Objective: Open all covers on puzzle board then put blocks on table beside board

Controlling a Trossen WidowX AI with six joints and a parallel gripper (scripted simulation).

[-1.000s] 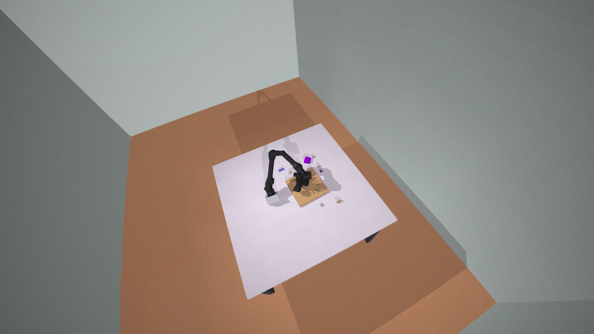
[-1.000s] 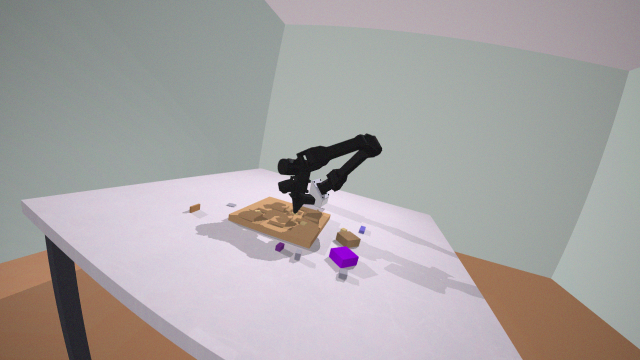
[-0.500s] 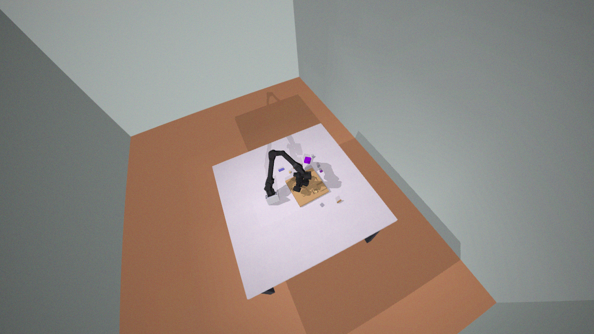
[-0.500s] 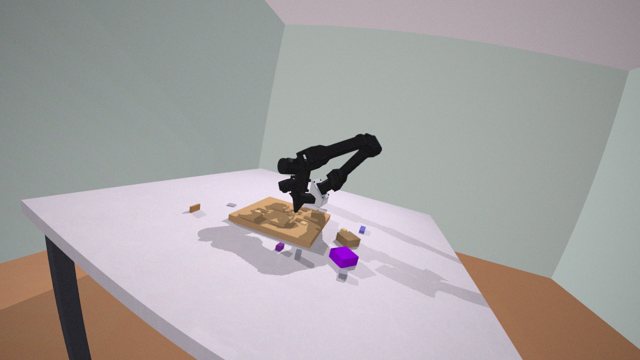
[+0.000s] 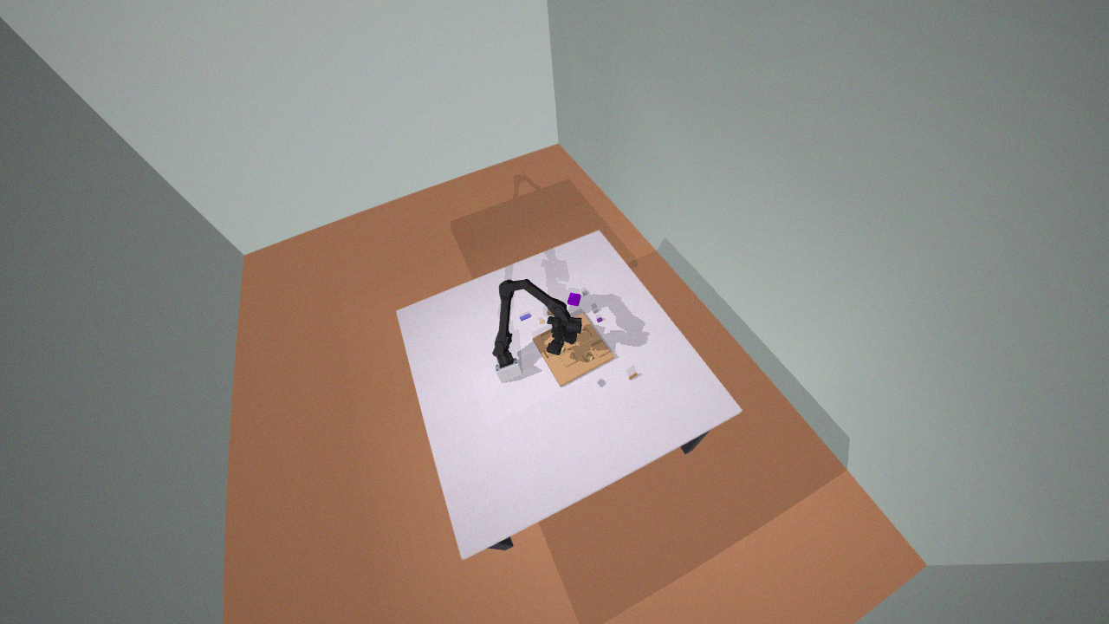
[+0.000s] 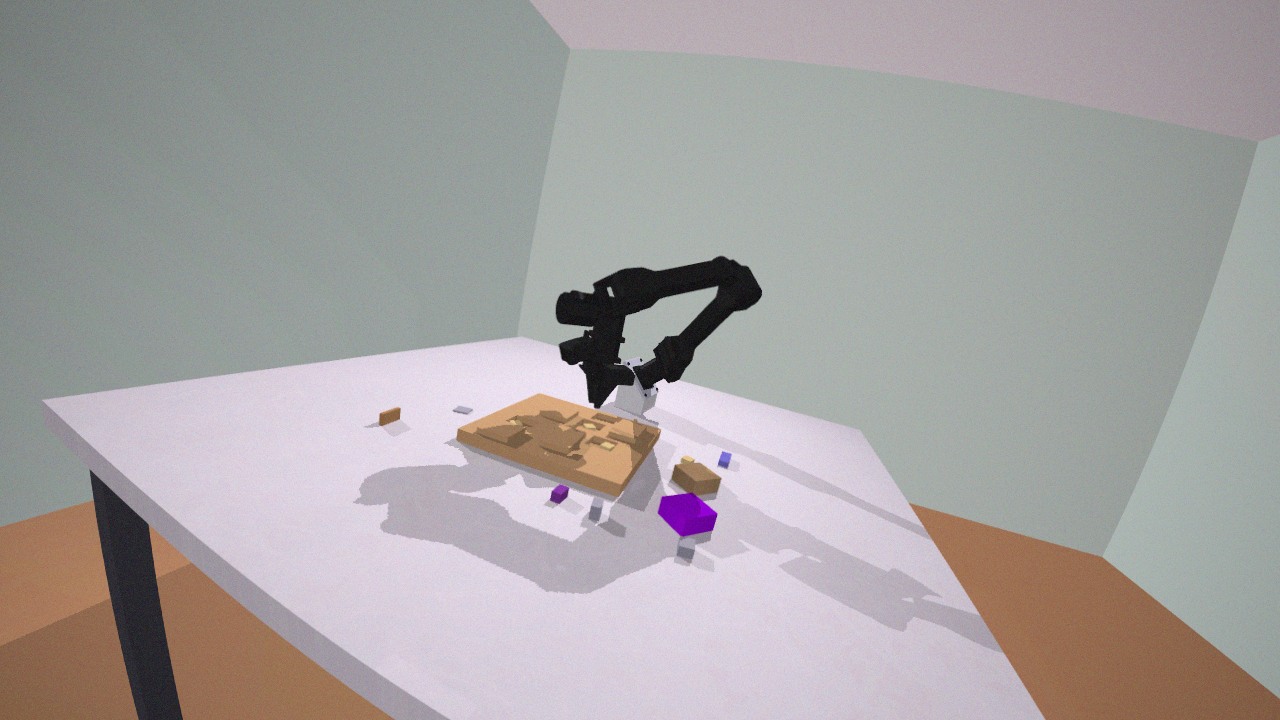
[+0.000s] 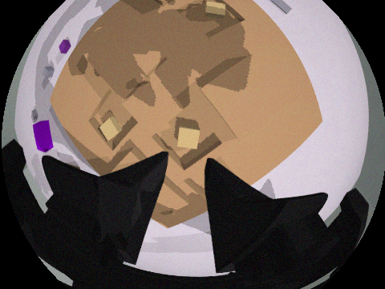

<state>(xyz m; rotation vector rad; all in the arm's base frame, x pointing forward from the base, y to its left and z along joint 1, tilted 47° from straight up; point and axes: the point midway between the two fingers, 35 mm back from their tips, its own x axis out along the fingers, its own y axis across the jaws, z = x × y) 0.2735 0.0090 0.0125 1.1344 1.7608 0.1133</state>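
Right now my gripper tip is 110 mm past the blue piece, 260 mm to the right of it and 60 mm above it. Round my gripper tip: grey tile (120 mm ahead, 230 mm to the right, 60 mm below); small purple cube (240 mm ahead, 100 mm to the left, 60 mm below); brown box (40 mm ahead, 240 mm to the left, 50 mm below).
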